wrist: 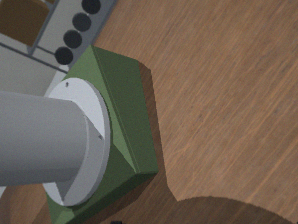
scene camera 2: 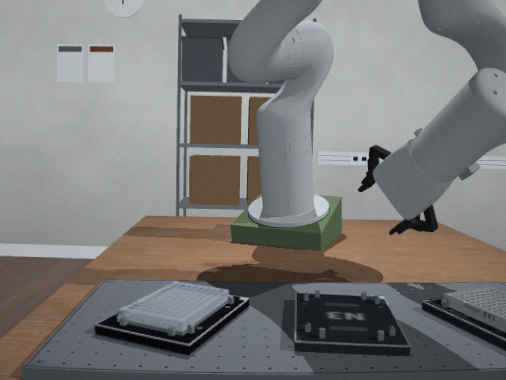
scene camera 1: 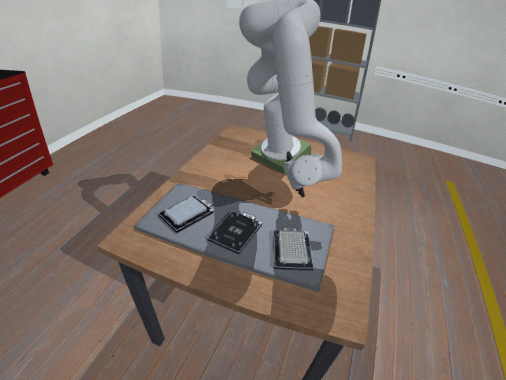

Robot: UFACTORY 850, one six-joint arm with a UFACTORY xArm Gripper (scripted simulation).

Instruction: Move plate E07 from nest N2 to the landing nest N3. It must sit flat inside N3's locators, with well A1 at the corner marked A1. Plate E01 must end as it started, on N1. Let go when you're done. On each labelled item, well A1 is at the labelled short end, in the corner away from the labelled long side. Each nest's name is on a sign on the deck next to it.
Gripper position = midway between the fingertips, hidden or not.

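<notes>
In scene camera 1 I see a white well plate (scene camera 1: 294, 244), and a landing nest N3 (scene camera 1: 246, 235) is visible there too. Scene camera 2 shows me my gripper (scene camera 2: 379, 209), a clear well plate (scene camera 2: 178, 304) and that same landing nest N3 (scene camera 2: 379, 318). In the wrist view the white well plate is out of frame, and the clear well plate is out of frame in the wrist view as well.
</notes>
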